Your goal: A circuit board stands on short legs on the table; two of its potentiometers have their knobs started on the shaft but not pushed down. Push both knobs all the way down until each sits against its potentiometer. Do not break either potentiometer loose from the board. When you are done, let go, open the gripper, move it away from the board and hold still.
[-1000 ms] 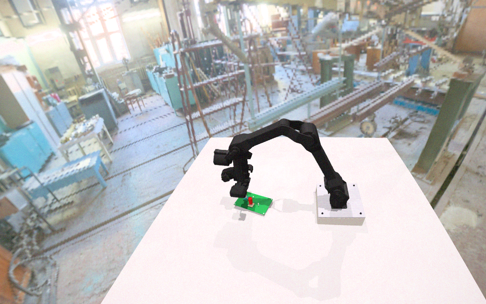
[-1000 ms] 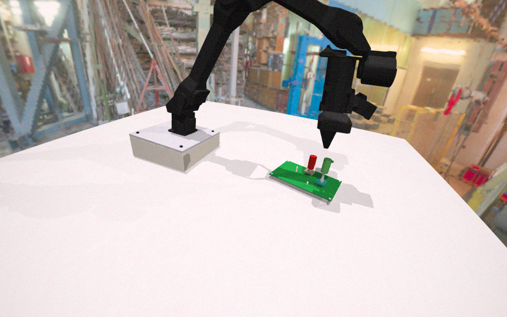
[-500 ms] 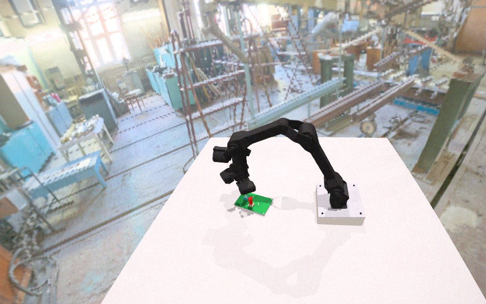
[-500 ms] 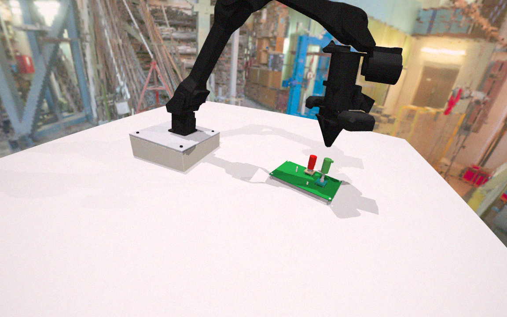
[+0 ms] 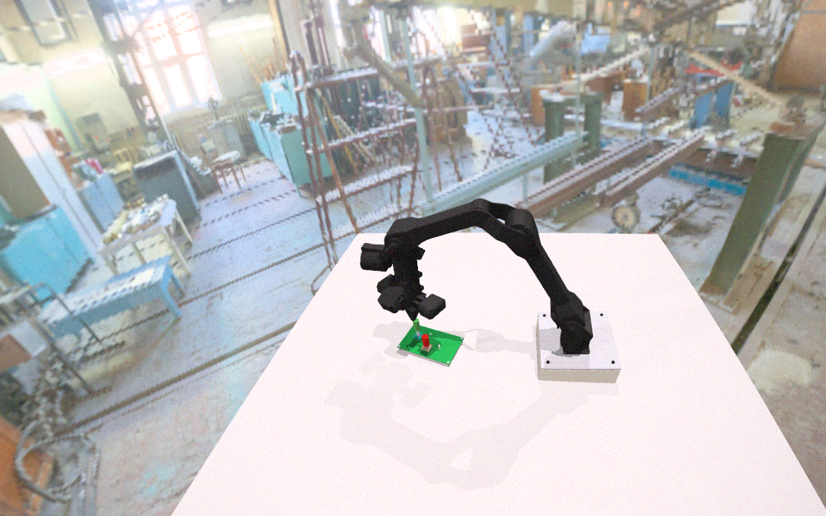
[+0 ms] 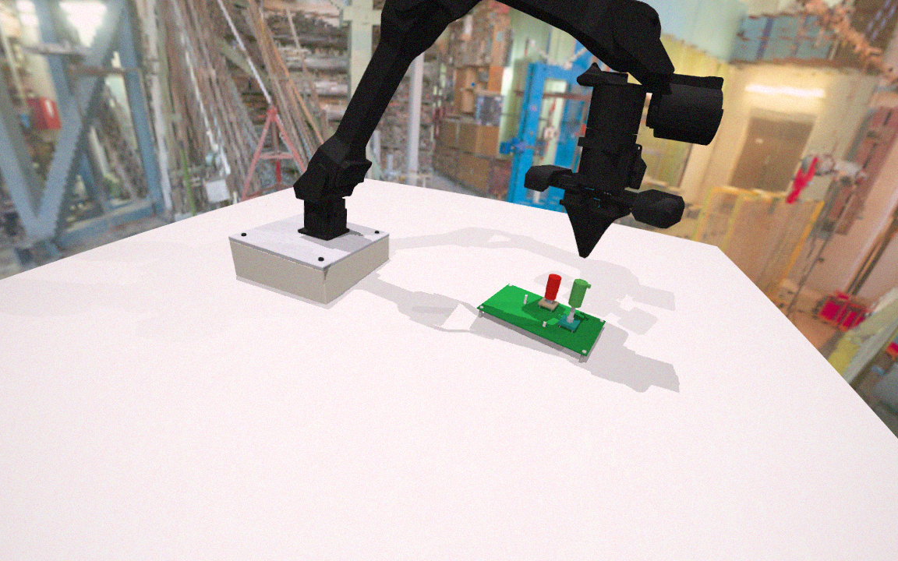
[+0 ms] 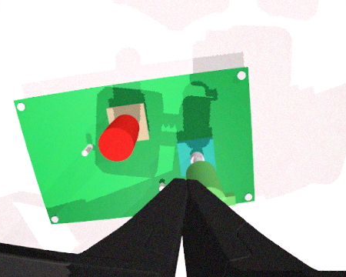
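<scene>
Right now my gripper tip is 20 mm to the left of the green knob and 40 mm above it. Also, from my gripper tip: red knob (30 mm behind, 20 mm to the left, 60 mm below).
</scene>
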